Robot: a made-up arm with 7 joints. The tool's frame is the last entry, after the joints.
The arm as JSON. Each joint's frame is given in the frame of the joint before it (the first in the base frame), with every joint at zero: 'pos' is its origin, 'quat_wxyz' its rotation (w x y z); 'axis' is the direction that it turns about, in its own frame. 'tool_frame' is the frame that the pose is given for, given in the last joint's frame.
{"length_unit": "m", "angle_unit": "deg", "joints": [
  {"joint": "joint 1", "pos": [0.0, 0.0, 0.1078], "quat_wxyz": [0.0, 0.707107, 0.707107, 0.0], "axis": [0.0, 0.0, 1.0]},
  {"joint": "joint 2", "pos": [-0.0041, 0.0, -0.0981], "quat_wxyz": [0.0, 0.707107, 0.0, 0.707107], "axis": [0.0, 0.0, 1.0]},
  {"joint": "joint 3", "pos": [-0.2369, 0.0, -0.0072], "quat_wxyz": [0.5, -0.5, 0.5, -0.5], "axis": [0.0, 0.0, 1.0]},
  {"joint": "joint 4", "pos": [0.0, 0.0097, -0.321], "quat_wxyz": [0.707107, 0.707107, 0.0, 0.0], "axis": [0.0, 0.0, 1.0]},
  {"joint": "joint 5", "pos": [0.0, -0.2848, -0.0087], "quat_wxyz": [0.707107, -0.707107, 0.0, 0.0], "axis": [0.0, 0.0, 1.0]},
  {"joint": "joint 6", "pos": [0.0, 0.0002, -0.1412], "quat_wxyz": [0.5, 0.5, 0.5, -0.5], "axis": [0.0, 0.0, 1.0]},
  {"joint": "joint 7", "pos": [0.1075, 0.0, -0.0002], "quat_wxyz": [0.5, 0.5, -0.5, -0.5], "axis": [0.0, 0.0, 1.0]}
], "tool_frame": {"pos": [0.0, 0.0, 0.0], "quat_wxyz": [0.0, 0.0, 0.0, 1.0]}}
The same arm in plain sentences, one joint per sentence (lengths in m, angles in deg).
The arm has seven revolute joints in a row. What follows holds with every joint at zero, and every direction is one of the base frame's. Joint 1 is mounted 0.1078 m along +z from the base frame's origin and turns about -z. Joint 2 is mounted 0.0041 m along -y and 0.0981 m along +z from joint 1 and turns about +y. Joint 3 is mounted 0.0072 m along -y and 0.2369 m along +z from joint 2 and turns about -z. Joint 4 is mounted 0.0097 m along -y and 0.321 m along +z from joint 3 and turns about +y. Joint 5 is mounted 0.0087 m along -y and 0.2848 m along +z from joint 4 and turns about -z. Joint 6 is mounted 0.0002 m along -y and 0.1412 m along +z from joint 5 and turns about +y. Joint 7 is mounted 0.0002 m along -y and 0.1075 m along +z from joint 6 and turns about -z. The tool frame, which is the frame that the pose is given for, is mounted at the same point as joint 7; its axes are the base frame's turned by roll 180, pitch 0 and yaw 0 deg (as in URDF: about the fixed x, then y, then z).
